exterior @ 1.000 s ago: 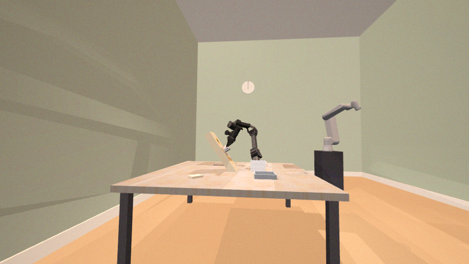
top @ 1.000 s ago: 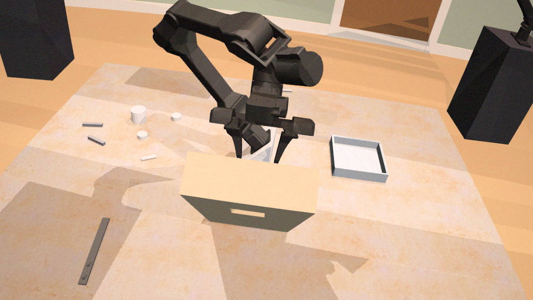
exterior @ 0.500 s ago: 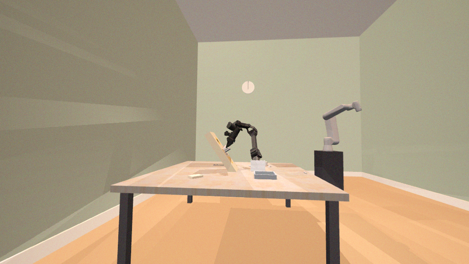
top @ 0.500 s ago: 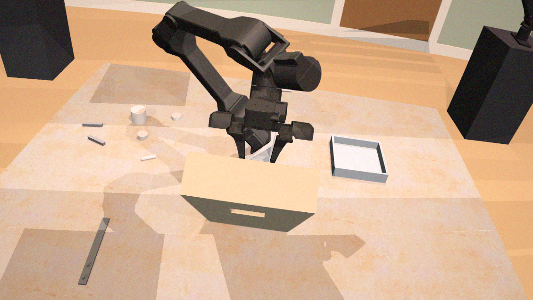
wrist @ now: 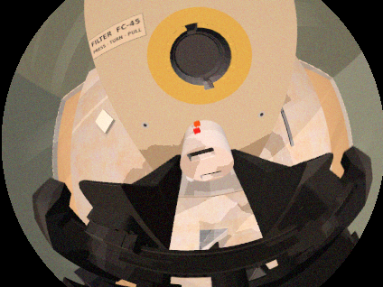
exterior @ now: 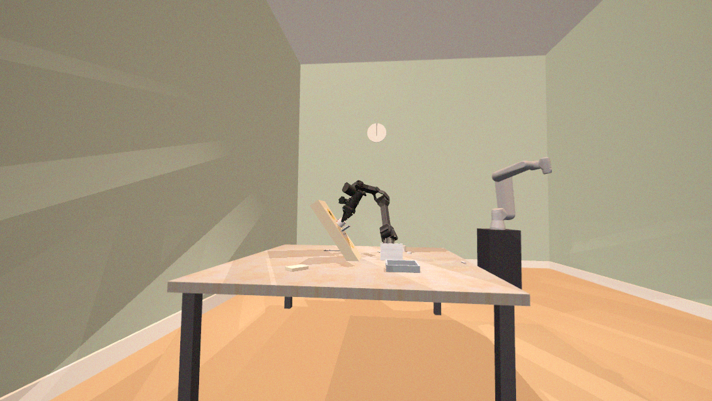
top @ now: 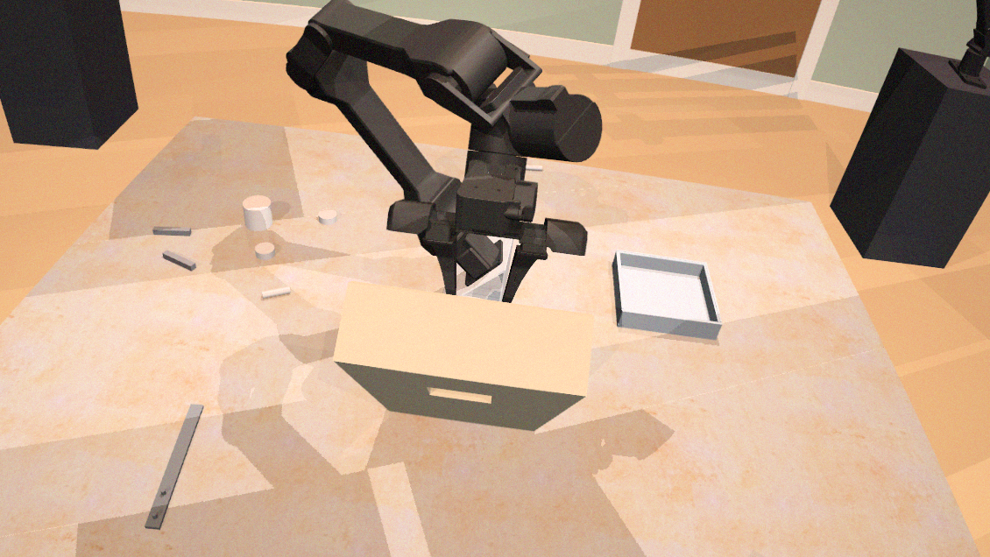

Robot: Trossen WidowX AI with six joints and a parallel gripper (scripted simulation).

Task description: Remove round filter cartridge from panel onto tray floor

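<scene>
The tan service panel is 40 mm below my gripper tip and 40 mm ahead of it. Also, from my gripper tip: round filter cartridge: right at my gripper tip; grey tray: 310 mm behind, 300 mm to the left, 200 mm below.
</scene>
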